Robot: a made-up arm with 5 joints.
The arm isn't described. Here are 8 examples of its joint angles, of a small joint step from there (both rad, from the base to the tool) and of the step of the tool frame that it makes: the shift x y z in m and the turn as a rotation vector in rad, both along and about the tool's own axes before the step.
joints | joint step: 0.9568 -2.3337 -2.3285 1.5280 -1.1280 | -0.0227 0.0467 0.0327 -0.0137 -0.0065
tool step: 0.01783 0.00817 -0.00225 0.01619 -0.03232 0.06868
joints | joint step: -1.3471 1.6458 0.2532 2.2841 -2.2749 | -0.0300 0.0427 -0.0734 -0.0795 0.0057
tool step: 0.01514 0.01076 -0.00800 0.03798 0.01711 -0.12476
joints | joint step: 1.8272 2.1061 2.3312 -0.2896 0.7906 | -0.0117 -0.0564 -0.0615 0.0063 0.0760
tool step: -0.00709 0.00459 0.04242 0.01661 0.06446 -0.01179
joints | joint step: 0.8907 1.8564 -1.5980 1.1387 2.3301 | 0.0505 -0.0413 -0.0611 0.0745 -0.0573
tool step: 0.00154 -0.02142 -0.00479 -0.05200 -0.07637 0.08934
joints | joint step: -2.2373 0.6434 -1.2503 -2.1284 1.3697 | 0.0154 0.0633 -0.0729 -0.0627 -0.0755
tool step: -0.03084 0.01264 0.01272 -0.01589 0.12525 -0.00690
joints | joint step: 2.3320 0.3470 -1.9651 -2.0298 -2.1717 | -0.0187 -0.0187 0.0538 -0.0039 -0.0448
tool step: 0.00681 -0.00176 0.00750 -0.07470 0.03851 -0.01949
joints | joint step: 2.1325 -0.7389 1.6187 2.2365 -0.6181 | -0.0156 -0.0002 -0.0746 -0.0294 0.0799
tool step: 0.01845 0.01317 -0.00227 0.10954 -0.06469 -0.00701
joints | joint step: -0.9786 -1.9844 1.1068 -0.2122 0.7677 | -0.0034 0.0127 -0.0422 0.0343 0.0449
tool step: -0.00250 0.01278 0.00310 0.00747 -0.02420 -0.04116
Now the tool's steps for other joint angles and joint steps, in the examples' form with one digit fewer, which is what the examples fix.
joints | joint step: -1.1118 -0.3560 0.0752 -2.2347 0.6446 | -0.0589 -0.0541 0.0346 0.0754 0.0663
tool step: -0.0033 -0.0114 -0.0099 -0.0064 -0.0234 -0.0016
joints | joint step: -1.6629 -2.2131 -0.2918 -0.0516 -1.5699 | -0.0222 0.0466 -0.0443 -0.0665 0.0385
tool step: 0.0095 -0.0263 -0.0120 0.0165 -0.0676 0.0517
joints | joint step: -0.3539 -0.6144 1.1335 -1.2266 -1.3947 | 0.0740 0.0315 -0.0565 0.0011 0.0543
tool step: -0.0176 -0.0251 0.0042 -0.0170 0.0714 0.0656
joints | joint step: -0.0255 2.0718 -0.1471 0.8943 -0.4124 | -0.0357 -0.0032 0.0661 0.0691 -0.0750
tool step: -0.0228 0.0154 0.0032 -0.0531 0.0620 -0.0661
